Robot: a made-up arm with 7 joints.
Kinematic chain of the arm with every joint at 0, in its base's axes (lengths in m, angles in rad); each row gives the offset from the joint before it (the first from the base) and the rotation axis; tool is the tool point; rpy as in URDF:
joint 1: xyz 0 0 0.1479 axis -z
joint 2: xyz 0 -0.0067 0.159 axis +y
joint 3: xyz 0 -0.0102 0.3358 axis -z
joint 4: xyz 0 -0.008 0.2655 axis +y
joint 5: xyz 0 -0.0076 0.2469 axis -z
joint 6: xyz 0 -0.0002 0.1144 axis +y
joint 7: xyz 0 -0.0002 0.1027 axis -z
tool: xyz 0 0 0 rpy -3.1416 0 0
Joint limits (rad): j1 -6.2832..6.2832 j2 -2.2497..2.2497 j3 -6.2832..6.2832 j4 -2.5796..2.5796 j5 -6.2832..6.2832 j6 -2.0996..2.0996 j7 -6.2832..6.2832
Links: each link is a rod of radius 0.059 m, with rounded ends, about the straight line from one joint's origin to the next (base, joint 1, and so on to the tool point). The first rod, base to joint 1, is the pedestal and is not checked.
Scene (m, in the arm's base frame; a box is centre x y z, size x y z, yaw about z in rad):
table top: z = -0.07
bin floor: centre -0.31 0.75 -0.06 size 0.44 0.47 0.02 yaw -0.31
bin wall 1: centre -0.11 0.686 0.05 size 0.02 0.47 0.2 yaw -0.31
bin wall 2: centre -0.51 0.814 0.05 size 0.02 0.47 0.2 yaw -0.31
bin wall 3: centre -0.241 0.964 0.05 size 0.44 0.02 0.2 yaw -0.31
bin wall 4: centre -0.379 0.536 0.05 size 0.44 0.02 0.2 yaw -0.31
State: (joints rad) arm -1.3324 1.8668 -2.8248 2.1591 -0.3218 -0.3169 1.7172
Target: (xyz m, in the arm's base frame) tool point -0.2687 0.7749 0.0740
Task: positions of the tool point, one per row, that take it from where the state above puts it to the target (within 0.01 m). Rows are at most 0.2 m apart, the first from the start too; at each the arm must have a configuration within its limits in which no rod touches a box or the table.
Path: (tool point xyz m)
1: -0.0429 0.5812 0.6257
2: -0.0747 0.6714 0.6834
3: -0.1195 0.7490 0.7244
4: -0.1811 0.8088 0.7486
5: -0.2611 0.8445 0.7579
6: -0.3568 0.8490 0.7554
7: -0.3808 0.9083 0.6056
8: -0.3804 0.9273 0.4474
9: -0.3580 0.9067 0.2974
10: -0.3185 0.8527 0.1698
11: -0.2687 0.7749 0.0740

